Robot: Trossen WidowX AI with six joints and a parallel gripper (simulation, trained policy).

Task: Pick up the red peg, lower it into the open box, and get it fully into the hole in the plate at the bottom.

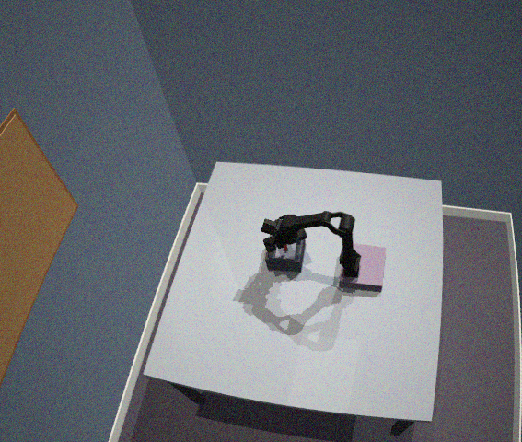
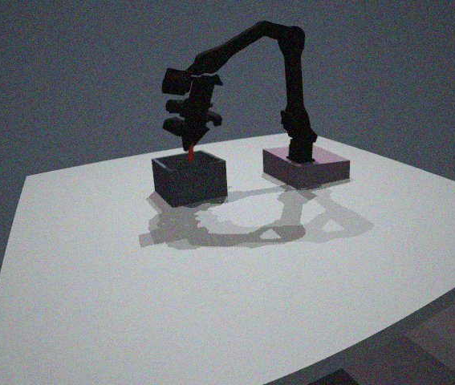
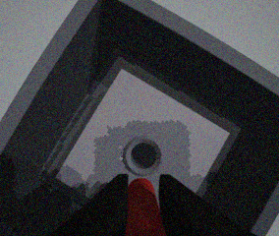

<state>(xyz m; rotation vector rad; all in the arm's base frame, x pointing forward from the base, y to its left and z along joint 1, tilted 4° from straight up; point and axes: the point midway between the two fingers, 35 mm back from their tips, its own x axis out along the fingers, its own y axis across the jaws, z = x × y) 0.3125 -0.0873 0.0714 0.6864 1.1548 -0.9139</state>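
Right now the red peg is 10 mm behind my gripper tip, 10 mm to the left of it and 10 mm above it. Also, from my gripper tip: dark box: 10 mm to the right, 100 mm below; then pale plate: 10 mm to the right, 80 mm below.
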